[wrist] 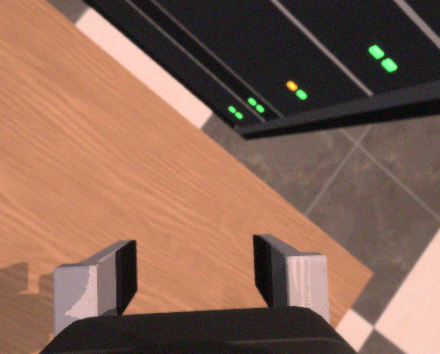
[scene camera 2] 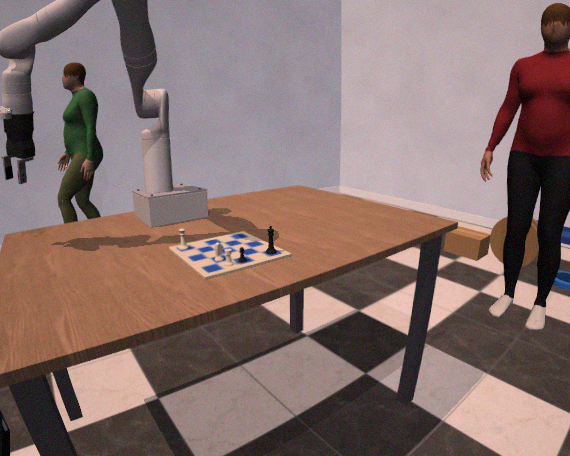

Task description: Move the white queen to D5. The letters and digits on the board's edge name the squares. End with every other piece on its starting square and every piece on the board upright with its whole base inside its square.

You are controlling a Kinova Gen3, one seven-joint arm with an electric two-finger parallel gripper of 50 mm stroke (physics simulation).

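Places are measured from the arm's base along level axes (x back, y right, z up), in millimetres.
Pixels of known places: gripper, between the fingertips: (wrist: 195, 262) (scene camera 2: 16, 180); arm's base, origin of its link: (scene camera 2: 159, 191).
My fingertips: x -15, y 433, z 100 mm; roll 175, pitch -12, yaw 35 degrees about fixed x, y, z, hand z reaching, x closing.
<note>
Ahead of a thing's pixels: the offset from my fingertips to its top centre. Level surfaces: height alone.
A tall white piece @(dx -327, dy -341, dz -131 mm) (scene camera 2: 182, 240), which looks like the white queen, stands upright near the left corner of the chessboard @(dx -413, dy -413, dz -184 mm) (scene camera 2: 250, 264) in the scene view. A white knight @(dx -450, dy -368, dz -145 mm) (scene camera 2: 219, 251), a small white piece @(dx -487, dy -367, dz -151 mm) (scene camera 2: 228, 257), a small black piece @(dx -491, dy -401, dz -153 mm) (scene camera 2: 242, 255) and a tall black king @(dx -493, dy -482, dz -121 mm) (scene camera 2: 270, 242) also stand upright on the board. The edge letters and digits are too small to read. My gripper (scene camera 2: 15, 172) (wrist: 195, 262) is open and empty, high up and far left of the board. The board and pieces do not show in the wrist view.
The wooden table @(dz -190 mm) (scene camera 2: 125, 290) (wrist: 150, 175) carries the robot's base box (scene camera 2: 172, 207) behind the board. A dark rack with small lights (wrist: 340, 112) stands beyond the table's edge. A person in green (scene camera 2: 79, 120) stands behind the table, and one in red (scene camera 2: 542, 110) at the right.
</note>
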